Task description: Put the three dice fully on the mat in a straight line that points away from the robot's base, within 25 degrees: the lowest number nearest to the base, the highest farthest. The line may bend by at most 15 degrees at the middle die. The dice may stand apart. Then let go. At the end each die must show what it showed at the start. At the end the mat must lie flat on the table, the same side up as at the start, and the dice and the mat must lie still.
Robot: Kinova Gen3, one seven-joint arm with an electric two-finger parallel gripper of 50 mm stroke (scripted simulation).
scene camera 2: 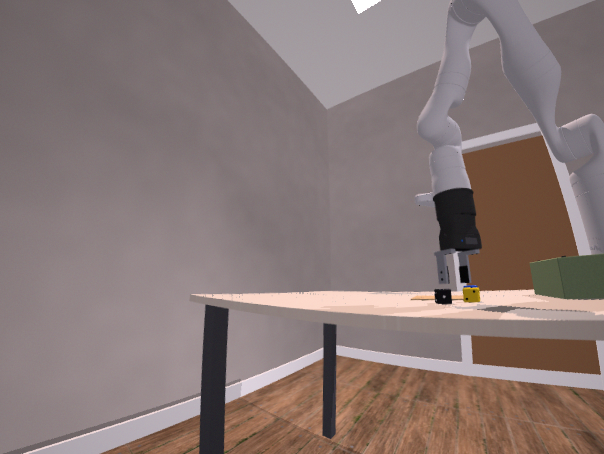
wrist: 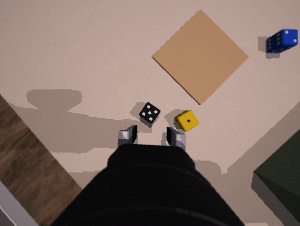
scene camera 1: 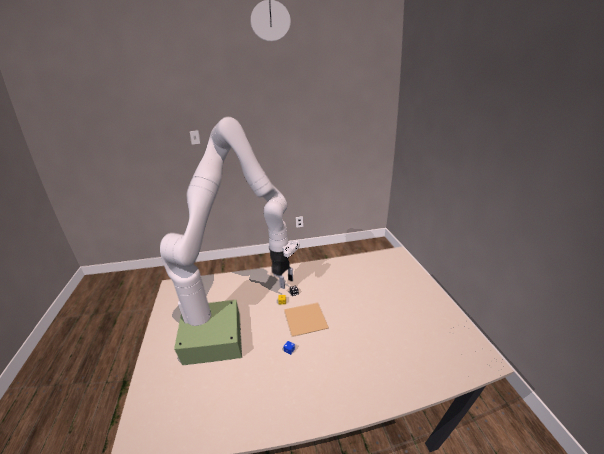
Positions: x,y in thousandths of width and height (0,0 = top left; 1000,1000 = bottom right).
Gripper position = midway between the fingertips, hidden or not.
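Tan mat (scene camera 1: 506,704) visible; the mat (wrist: 668,250) appears from the wrist as well. My gripper (scene camera 2: 754,624) is likewise visible, with the gripper (wrist: 505,586) appearing from the wrist too.
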